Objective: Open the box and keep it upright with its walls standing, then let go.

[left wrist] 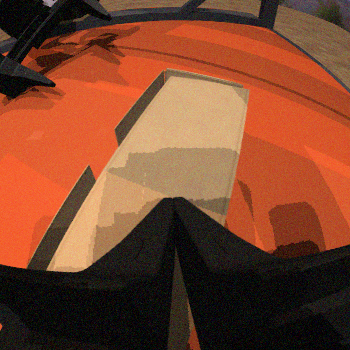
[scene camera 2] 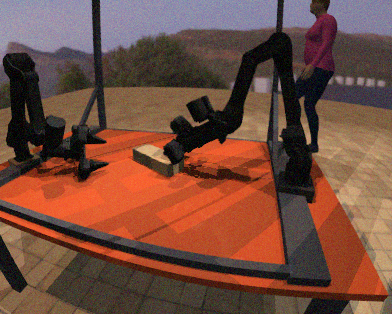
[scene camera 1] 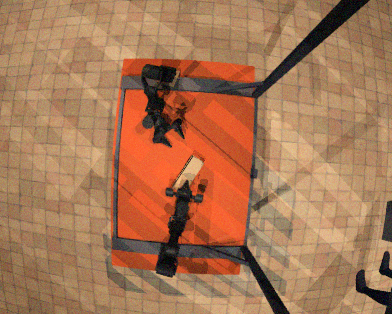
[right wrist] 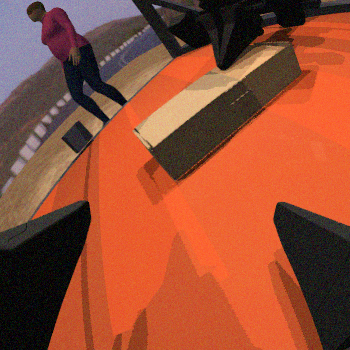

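Seen in the pictures: left gripper, fingertip midpoint: (left wrist: pixel 172 206) (scene camera 2: pixel 164 153) (scene camera 1: pixel 187 180) (right wrist: pixel 221 67); right gripper, fingertip midpoint: (left wrist: pixel 80 48) (scene camera 2: pixel 107 152) (scene camera 1: pixel 177 143) (right wrist: pixel 184 212); left arm's base at its link origin: (scene camera 2: pixel 296 180) (scene camera 1: pixel 168 254) (right wrist: pixel 300 0); right arm's base at its link origin: (left wrist: pixel 73 16) (scene camera 2: pixel 23 157) (scene camera 1: pixel 168 76).
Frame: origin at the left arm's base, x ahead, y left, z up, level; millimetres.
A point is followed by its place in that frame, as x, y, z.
Observation:
A long beige box (scene camera 1: pixel 191 169) @[485, -40, 1] (scene camera 2: pixel 152 161) @[445, 17, -8] (left wrist: pixel 185 125) @[484, -42, 1] (right wrist: pixel 210 132) @[509, -12, -22] lies flat on the orange table, its pale top covered. In the left wrist view, thin dark upright strips with a gap between them run along its left edge, and another edges the far end. My left gripper (scene camera 1: pixel 187 182) @[427, -30, 5] (scene camera 2: pixel 173 154) (left wrist: pixel 172 206) @[427, -30, 5] (right wrist: pixel 221 67) @[427, -30, 5] is shut and empty, its tips at the top of the box toward the near end; contact cannot be told. They hide part of that end. My right gripper (scene camera 1: pixel 176 141) @[602, 53, 13] (scene camera 2: pixel 105 151) @[602, 53, 13] (left wrist: pixel 80 48) @[602, 53, 13] (right wrist: pixel 184 212) @[602, 53, 13] is open and empty, apart from the box.
The orange table (scene camera 1: pixel 145 215) @[186, 160, -38] (scene camera 2: pixel 200 225) @[212, 224, -38] (left wrist: pixel 300 125) @[533, -172, -38] (right wrist: pixel 250 200) @[560, 48, -38] is bordered by a dark frame rail (scene camera 1: pixel 253 135) (scene camera 2: pixel 150 252). Dark posts (scene camera 1: pixel 315 45) @[938, -322, 647] (scene camera 2: pixel 99 60) @[936, -309, 329] rise at its corners. A person in a pink top (scene camera 2: pixel 322 45) (right wrist: pixel 64 45) stands beyond the table.

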